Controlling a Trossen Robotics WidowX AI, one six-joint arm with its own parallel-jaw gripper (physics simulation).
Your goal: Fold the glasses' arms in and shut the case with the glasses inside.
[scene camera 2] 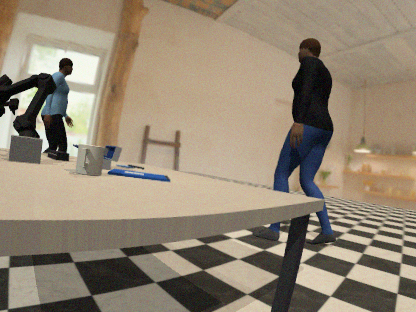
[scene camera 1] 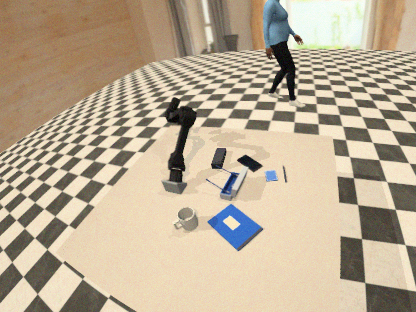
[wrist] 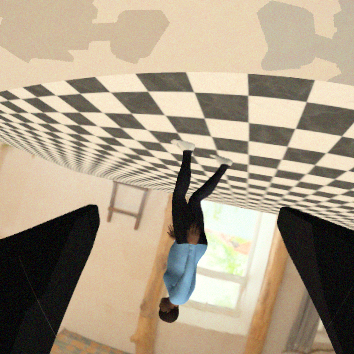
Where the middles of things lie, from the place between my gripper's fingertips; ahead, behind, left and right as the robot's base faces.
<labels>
My hand is 76 cm to the left of the mug point(scene camera 2: 89, 158), 28 cm short of it and 13 cm above it.
</labels>
